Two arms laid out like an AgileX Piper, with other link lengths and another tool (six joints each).
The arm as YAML. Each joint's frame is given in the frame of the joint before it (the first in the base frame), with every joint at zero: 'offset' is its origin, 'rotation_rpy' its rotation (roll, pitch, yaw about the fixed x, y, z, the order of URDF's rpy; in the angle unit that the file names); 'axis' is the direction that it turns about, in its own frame. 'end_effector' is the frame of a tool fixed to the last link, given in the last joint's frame.
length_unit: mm
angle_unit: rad
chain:
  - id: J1
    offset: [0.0, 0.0, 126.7]
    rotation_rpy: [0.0, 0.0, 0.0]
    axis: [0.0, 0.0, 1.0]
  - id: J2
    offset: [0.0, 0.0, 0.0]
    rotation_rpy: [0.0, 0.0, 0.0]
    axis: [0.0, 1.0, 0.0]
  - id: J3
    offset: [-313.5, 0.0, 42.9]
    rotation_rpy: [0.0, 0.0, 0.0]
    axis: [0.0, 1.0, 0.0]
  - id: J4
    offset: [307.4, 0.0, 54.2]
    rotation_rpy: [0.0, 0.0, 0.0]
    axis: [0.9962, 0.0, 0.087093]
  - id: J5
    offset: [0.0, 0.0, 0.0]
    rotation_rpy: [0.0, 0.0, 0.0]
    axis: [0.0, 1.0, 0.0]
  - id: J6
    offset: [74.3, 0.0, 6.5]
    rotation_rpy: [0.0, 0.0, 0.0]
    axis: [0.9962, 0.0, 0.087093]
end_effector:
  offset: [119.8, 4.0, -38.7]
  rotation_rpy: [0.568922, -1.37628, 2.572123]
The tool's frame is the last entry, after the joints.
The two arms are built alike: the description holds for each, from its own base.
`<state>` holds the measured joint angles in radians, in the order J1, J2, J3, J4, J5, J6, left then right.
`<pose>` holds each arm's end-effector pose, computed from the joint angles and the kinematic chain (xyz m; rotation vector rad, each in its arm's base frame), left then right.
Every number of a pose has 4 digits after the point. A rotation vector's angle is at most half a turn.
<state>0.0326 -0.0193 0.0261 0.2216 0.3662 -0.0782 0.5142 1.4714 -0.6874 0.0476 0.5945 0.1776</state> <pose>0.1613 0.0305 0.1176 -2.3570 -0.0765 -1.9222 0.2298 0.1522 0.0685 -2.9130 -0.5957 -0.5010</pose>
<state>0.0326 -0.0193 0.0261 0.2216 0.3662 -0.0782 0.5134 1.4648 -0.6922 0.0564 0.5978 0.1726</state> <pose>0.1613 0.0305 0.1176 -2.3570 -0.0765 -1.9222 0.2307 0.1537 0.0717 -2.9050 -0.5904 -0.5091</pose>
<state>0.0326 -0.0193 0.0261 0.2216 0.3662 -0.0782 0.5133 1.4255 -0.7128 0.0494 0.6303 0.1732</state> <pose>0.1613 0.0305 0.1176 -2.3570 -0.0765 -1.9222 0.2336 0.1544 0.0878 -2.8912 -0.5968 -0.5484</pose>
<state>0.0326 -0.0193 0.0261 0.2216 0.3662 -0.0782 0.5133 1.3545 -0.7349 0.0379 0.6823 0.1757</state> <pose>0.1613 0.0305 0.1176 -2.3570 -0.0765 -1.9222 0.2336 0.1528 0.1130 -2.8712 -0.6044 -0.6077</pose>
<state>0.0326 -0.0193 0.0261 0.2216 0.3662 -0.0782 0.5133 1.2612 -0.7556 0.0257 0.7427 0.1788</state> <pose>0.1613 0.0305 0.1176 -2.3570 -0.0765 -1.9222 0.2296 0.1488 0.1435 -2.8442 -0.6088 -0.6841</pose>
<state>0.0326 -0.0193 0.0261 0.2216 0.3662 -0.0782 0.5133 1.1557 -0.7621 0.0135 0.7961 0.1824</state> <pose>0.1613 0.0305 0.1176 -2.3570 -0.0765 -1.9222 0.2202 0.1414 0.1718 -2.8138 -0.6093 -0.7670</pose>
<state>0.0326 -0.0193 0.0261 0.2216 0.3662 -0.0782 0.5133 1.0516 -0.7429 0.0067 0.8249 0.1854</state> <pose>0.1613 0.0305 0.1176 -2.3570 -0.0765 -1.9222 0.2069 0.1328 0.1898 -2.7813 -0.6036 -0.8433</pose>
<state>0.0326 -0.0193 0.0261 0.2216 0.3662 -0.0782 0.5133 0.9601 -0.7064 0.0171 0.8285 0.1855</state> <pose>0.1613 0.0305 0.1176 -2.3570 -0.0765 -1.9222 0.1930 0.1271 0.1980 -2.7410 -0.5873 -0.9027</pose>
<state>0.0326 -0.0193 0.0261 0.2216 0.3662 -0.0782 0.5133 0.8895 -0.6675 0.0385 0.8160 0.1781</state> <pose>0.1613 0.0305 0.1176 -2.3570 -0.0765 -1.9222 0.1821 0.1247 0.2003 -2.6981 -0.5738 -0.9464</pose>
